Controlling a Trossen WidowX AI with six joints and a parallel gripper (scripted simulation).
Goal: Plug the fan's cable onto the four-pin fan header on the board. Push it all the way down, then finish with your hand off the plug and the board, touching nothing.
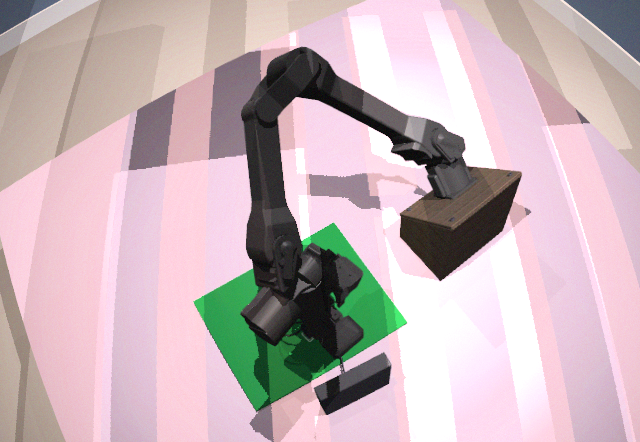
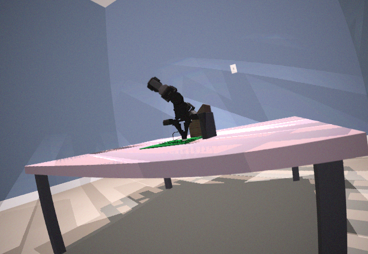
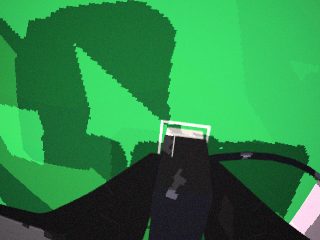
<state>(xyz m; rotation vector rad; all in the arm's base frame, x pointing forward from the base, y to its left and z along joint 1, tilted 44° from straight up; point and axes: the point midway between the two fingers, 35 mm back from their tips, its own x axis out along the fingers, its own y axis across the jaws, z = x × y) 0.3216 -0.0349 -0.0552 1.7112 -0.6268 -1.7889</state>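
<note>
My gripper tip is now 10 mm below the dark plug and 10 mm short of it. Round my gripper tip: black fan 130 mm to the left, 40 mm above, 20 mm ahead; green board 50 mm to the right, 40 mm below, 10 mm ahead; white-framed four-pin header 20 mm below, 10 mm ahead.
</note>
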